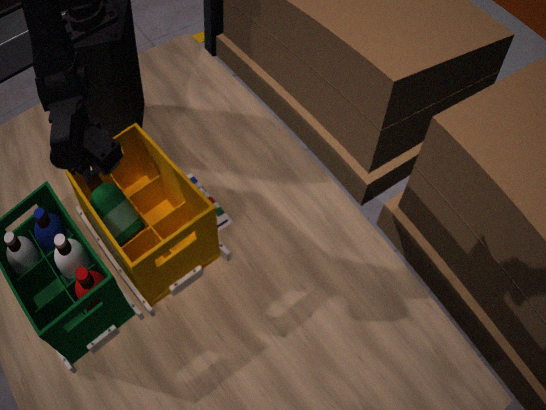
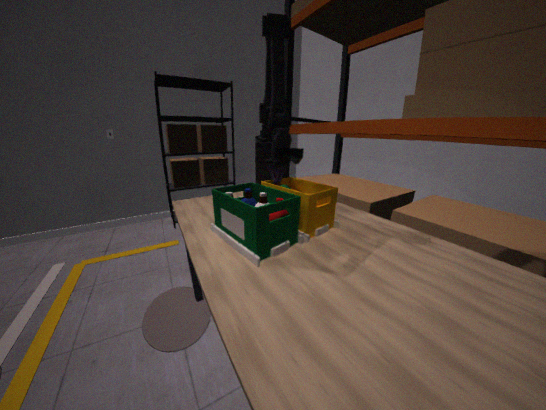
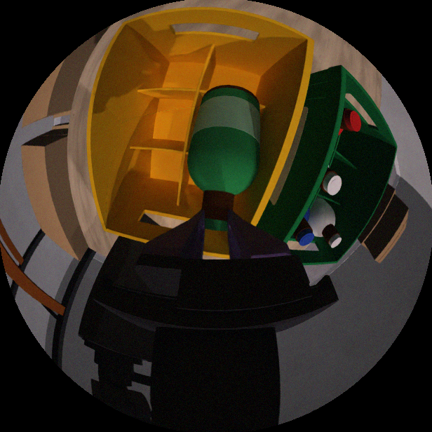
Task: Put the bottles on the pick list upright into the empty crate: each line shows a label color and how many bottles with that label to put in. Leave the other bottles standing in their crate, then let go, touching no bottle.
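Places are measured from the arm's base along level axes (x ahead, y left, z up), in millimetres.
Pixels of known places: gripper, fingertip midpoint: (image 1: pixel 92 177) (image 2: pixel 277 182); arm's base at its link origin: (image 1: pixel 89 22) (image 2: pixel 268 139).
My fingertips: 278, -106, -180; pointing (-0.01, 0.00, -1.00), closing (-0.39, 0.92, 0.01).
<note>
Ahead of a thing's pixels: the offset from my fingertips to its top centre, as dx, dy, dz. "spot": to the spot under its first point. Level surfaces: height alone.
A large green bottle {+46, +10, +11} (image 1: pixel 116 212) (image 3: pixel 225 155) with a pale green label lies tilted in the yellow crate {+66, +64, +1} (image 1: pixel 172 274) (image 2: pixel 320 216) (image 3: pixel 112 105), its neck toward the arm. My gripper (image 1: pixel 92 172) (image 2: pixel 276 176) (image 3: pixel 215 215) is shut on its capped neck end. The green crate {+101, -160, +1} (image 1: pixel 105 322) (image 2: pixel 281 234) (image 3: pixel 316 135) holds a blue bottle {+3, -139, -12} (image 1: pixel 47 229) (image 3: pixel 305 236), a red bottle {+174, -96, -12} (image 1: pixel 87 282) (image 3: pixel 352 120) and two white bottles, one nearer the middle (image 1: pixel 70 257) and one at the side {spot: +40, -214, -51} (image 1: pixel 21 252). The pick list {spot: +120, +223, -172} (image 1: pixel 223 221) is mostly hidden behind the yellow crate.
Pale strips border the crates' bases on the wooden table {dz -175} (image 1: pixel 300 360) (image 2: pixel 380 325). Large cardboard boxes (image 1: pixel 320 55) (image 2: pixel 360 192) stand beyond the table's side. A shelf rack (image 2: pixel 162 135) stands behind, at the wall. The crates stand side by side.
</note>
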